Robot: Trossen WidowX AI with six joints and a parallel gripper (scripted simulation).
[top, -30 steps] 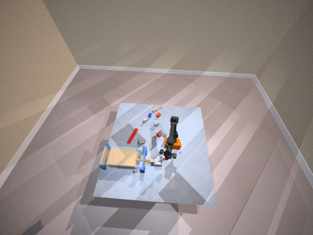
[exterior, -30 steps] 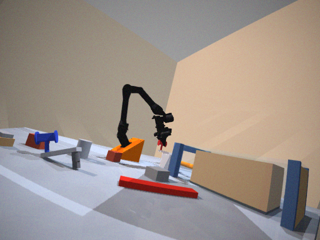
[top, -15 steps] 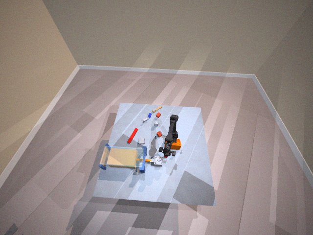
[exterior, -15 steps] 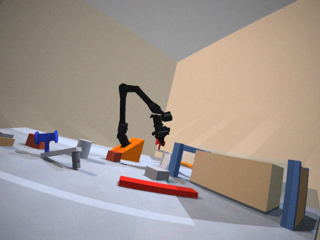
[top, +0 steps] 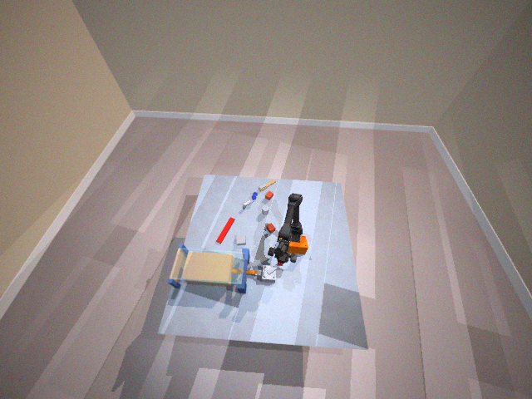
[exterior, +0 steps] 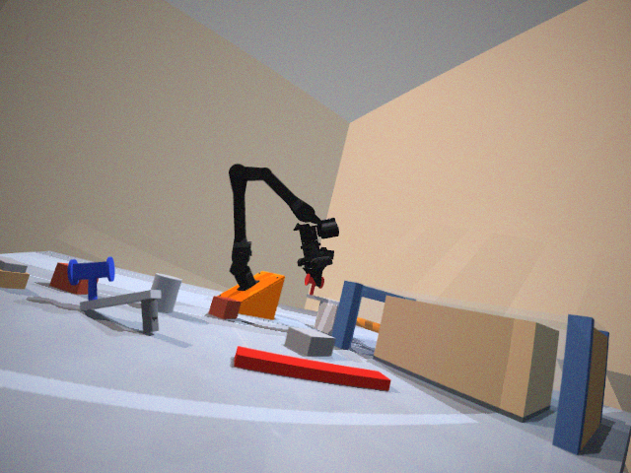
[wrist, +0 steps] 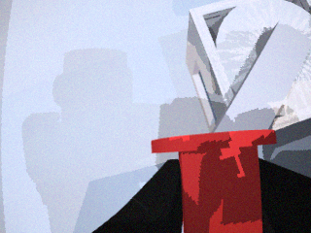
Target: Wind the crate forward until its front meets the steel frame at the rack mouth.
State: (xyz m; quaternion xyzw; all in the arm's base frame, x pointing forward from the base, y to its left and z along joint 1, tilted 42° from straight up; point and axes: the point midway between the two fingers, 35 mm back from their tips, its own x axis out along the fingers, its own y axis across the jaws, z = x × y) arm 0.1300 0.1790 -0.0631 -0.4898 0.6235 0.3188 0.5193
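Right now my gripper tip is 3 cm above the red-knobbed winch handle, 2 cm short of it and 1 cm to the right of it. Also, from my gripper tip: red knob: 2 cm to the right, 1 cm behind; then blue frame: 23 cm ahead, 3 cm to the left, 3 cm below; then winch: 10 cm below, 6 cm ahead, 4 cm to the left.
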